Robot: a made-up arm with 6 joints.
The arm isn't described. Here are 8 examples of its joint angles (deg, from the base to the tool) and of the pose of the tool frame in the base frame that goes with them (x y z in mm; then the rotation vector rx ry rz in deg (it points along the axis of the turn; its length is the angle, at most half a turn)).
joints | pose
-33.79 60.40 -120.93 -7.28 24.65 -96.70 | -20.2 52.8 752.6 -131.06 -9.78 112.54
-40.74 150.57 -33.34 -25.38 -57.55 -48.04 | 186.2 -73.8 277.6 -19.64 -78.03 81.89
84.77 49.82 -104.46 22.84 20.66 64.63 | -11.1 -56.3 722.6 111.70 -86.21 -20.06
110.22 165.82 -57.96 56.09 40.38 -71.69 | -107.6 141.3 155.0 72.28 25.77 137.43
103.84 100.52 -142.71 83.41 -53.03 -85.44 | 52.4 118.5 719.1 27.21 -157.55 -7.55
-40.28 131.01 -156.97 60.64 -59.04 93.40 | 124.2 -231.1 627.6 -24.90 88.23 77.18
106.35 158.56 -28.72 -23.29 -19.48 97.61 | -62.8 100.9 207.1 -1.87 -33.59 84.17
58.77 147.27 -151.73 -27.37 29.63 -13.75 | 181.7 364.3 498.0 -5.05 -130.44 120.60
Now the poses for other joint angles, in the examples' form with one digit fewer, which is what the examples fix.
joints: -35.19 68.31 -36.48 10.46 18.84 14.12
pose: 81 -67 468 -45.2 -78.5 -4.8
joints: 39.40 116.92 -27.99 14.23 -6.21 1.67
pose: 123 105 326 6.4 -61.7 70.9
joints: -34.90 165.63 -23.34 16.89 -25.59 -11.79
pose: 74 -76 187 -6.8 -21.2 15.4
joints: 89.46 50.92 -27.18 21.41 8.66 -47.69
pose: -28 69 490 -57.2 112.2 -111.5
